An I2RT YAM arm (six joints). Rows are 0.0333 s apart.
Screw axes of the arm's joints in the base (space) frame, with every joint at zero. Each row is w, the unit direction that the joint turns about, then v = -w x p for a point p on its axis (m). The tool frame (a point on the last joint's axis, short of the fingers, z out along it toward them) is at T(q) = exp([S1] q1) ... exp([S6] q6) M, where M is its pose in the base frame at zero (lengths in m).
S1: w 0 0 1 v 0 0 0
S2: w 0 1 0 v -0.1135 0 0.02
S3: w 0 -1 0 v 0.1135 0 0.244
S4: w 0 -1 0 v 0.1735 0 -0.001
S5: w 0 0 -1 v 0 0.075 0
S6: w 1 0 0 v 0 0.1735 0
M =
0 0 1 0.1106
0 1 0 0
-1 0 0 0.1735
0 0 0 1
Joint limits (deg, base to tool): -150..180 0..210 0..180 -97..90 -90..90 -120..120
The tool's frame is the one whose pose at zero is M.
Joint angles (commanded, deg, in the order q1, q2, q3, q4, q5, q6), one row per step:
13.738 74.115 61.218 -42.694 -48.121 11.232
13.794 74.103 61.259 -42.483 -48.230 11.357
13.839 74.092 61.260 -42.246 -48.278 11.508
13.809 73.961 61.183 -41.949 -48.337 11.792
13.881 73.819 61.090 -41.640 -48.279 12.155
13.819 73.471 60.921 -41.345 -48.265 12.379
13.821 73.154 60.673 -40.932 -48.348 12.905
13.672 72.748 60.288 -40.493 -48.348 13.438
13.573 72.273 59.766 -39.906 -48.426 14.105
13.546 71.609 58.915 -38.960 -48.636 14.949
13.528 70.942 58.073 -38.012 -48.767 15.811
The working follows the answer.
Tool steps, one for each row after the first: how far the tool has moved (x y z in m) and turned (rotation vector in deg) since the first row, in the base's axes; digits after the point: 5 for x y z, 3 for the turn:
0.00018 0.00035 0.00052 0.174 -0.133 0.049
0.00039 0.00063 0.00081 0.300 -0.243 0.039
0.00032 0.00050 0.00125 0.485 -0.341 -0.112
0.00010 0.00075 0.00162 0.596 -0.403 -0.270
-0.00067 0.00027 0.00242 0.743 -0.684 -0.460
-0.00143 0.00013 0.00283 1.029 -0.705 -0.692
-0.00234 -0.00077 0.00284 1.248 -0.717 -1.126
-0.00353 -0.00148 0.00256 1.576 -0.681 -1.533
-0.00539 -0.00196 0.00166 2.099 -0.682 -1.874
-0.00723 -0.00243 0.00078 2.571 -0.696 -2.257

Tool pose at each row, in the base's axes (x y z in m, rotation vector in deg; rounded; the steps above come from the unrounded poses):
0.24160 0.08635 0.29056 -22.614 140.800 71.037
0.24179 0.08670 0.29108 -22.700 140.570 71.196
0.24199 0.08698 0.29138 -22.710 140.387 71.287
0.24192 0.08685 0.29182 -22.520 140.158 71.396
0.24170 0.08710 0.29218 -22.322 140.011 71.432
0.24093 0.08662 0.29299 -22.188 139.653 71.390
0.24017 0.08648 0.29339 -21.827 139.407 71.621
0.23927 0.08558 0.29340 -21.225 139.196 71.694
0.23807 0.08487 0.29312 -20.603 138.947 71.929
0.23621 0.08439 0.29223 -20.032 138.531 72.397
0.23437 0.08393 0.29134 -19.431 138.134 72.781

